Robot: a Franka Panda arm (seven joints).
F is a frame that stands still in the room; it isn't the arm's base.
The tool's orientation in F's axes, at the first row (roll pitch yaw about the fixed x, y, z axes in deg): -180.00, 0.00, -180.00
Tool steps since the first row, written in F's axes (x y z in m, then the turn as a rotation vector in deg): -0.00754, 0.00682, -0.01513, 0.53, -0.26, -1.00; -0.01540, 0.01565, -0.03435, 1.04, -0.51, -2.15; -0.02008, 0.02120, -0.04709, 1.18, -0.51, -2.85; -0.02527, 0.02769, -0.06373, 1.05, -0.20, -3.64; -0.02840, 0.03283, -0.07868, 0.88, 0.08, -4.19; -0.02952, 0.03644, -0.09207, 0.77, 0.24, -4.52; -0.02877, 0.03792, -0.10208, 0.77, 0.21, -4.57; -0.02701, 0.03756, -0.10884, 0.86, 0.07, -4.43; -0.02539, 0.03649, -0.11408, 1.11, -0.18, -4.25; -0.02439, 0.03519, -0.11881, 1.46, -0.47, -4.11; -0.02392, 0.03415, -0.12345, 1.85, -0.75, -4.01; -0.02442, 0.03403, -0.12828, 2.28, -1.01, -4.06
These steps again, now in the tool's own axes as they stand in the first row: 0.00754, 0.00682, 0.01513, -0.53, -0.26, 1.00; 0.01540, 0.01565, 0.03435, -1.04, -0.51, 2.15; 0.02008, 0.02120, 0.04709, -1.18, -0.51, 2.85; 0.02527, 0.02769, 0.06373, -1.05, -0.20, 3.64; 0.02840, 0.03283, 0.07868, -0.88, 0.08, 4.19; 0.02952, 0.03644, 0.09207, -0.77, 0.24, 4.52; 0.02877, 0.03792, 0.10208, -0.77, 0.21, 4.57; 0.02701, 0.03756, 0.10884, -0.86, 0.07, 4.43; 0.02539, 0.03649, 0.11408, -1.11, -0.18, 4.25; 0.02439, 0.03519, 0.11881, -1.46, -0.47, 4.11; 0.02392, 0.03415, 0.12345, -1.85, -0.75, 4.01; 0.02442, 0.03403, 0.12828, -2.28, -1.01, 4.06
